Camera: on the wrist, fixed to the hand. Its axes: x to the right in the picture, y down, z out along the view.
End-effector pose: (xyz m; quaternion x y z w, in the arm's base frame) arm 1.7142 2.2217 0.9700 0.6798 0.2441 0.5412 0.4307
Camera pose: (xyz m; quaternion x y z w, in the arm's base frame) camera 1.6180 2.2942 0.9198 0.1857 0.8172 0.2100 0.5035
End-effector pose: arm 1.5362 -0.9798 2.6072 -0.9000 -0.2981 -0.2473 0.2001
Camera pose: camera 1.4595 -0.9858 2.7126 -0.2913 -0.7962 -0.5066 0.1568
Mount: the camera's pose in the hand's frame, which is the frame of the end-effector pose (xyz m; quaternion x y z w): 0.0031 -0.0667 -0.1121 0.1287 0.2713 -0.6923 0.6562
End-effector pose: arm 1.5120 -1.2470 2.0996 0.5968 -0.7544 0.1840 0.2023
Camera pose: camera 1.5860 -1.2060 2.1990 0.8900 -0.0033 0.2397 0.3880
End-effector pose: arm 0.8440 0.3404 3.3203 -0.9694 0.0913 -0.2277 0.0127
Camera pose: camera 0.8084 0.4073 3.4265 0.6359 0.6370 0.4329 0.0493
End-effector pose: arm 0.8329 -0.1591 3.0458 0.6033 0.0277 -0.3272 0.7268
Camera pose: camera 0.8411 -0.0640 2.9568 0.5590 0.5909 -0.5577 0.1652
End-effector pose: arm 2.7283 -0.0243 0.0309 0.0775 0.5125 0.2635 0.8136
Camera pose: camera 2.6546 -0.0955 -0.0499 -0.2707 0.6446 -0.4353 0.5673
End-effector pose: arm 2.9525 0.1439 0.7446 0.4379 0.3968 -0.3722 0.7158
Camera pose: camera 2.8679 0.2241 0.6859 0.2057 0.7098 -0.6720 0.0480
